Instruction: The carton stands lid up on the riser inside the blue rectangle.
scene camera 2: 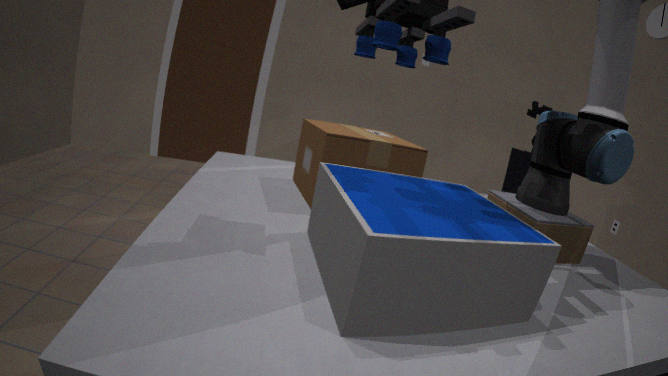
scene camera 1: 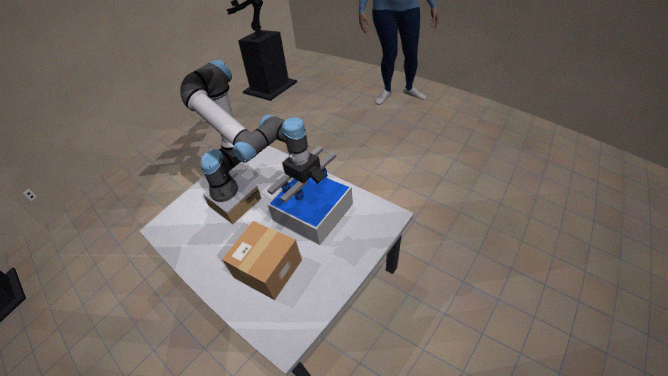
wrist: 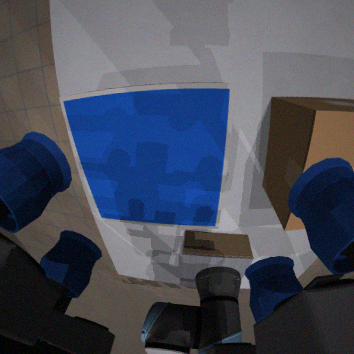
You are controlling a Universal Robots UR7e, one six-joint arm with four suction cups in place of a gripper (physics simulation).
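Observation:
The brown carton [scene camera 1: 261,256] [scene camera 2: 345,150] [wrist: 287,145] stands upright on the table, beside the riser and apart from it, with its taped, labelled lid up. In the wrist view it is partly cut off at the right. The grey riser [scene camera 1: 294,224] [scene camera 2: 440,287] [wrist: 150,88] carries the blue rectangle [scene camera 1: 322,202] [scene camera 2: 435,205] [wrist: 150,125] on its top. No carton is on it. My gripper [scene camera 1: 304,184] [scene camera 2: 403,47] [wrist: 177,235] hangs above the riser with four blue suction cups, open and holding nothing. Its cups are well clear of the blue surface.
The white table [scene camera 1: 200,270] [scene camera 2: 210,295] [wrist: 240,30] bears the arm's base on a low brown box [scene camera 1: 245,207] [scene camera 2: 570,240] [wrist: 217,243]. A black pedestal [scene camera 1: 265,62] with another arm stands behind. A person [scene camera 1: 397,40] stands on the tiled floor beyond the table.

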